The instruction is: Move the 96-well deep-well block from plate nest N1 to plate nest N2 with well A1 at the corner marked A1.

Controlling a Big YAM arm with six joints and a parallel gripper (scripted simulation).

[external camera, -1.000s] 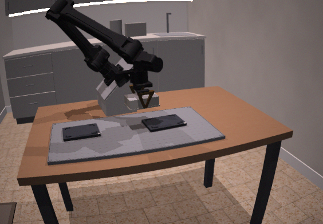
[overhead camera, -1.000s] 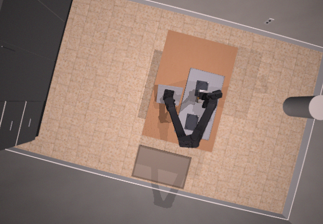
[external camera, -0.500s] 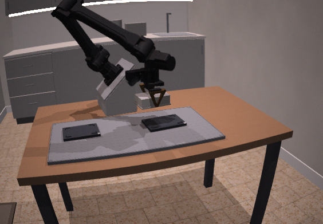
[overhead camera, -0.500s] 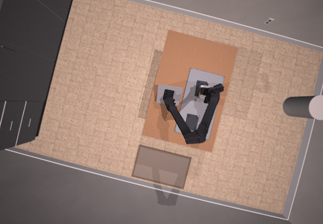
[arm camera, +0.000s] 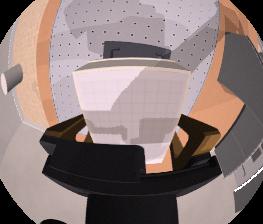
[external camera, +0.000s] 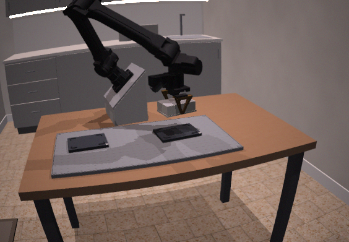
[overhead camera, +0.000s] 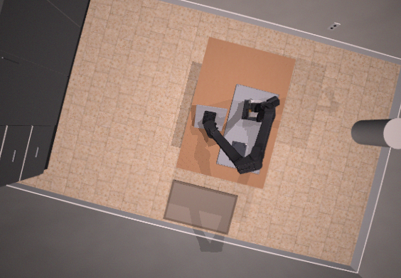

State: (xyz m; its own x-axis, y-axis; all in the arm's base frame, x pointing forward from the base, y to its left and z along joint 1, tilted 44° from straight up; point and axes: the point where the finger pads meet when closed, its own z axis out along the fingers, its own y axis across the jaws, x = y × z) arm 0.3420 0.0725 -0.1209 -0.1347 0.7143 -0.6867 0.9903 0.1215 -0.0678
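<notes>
Right now the white deep-well block is 1 cm above my hand.
</notes>
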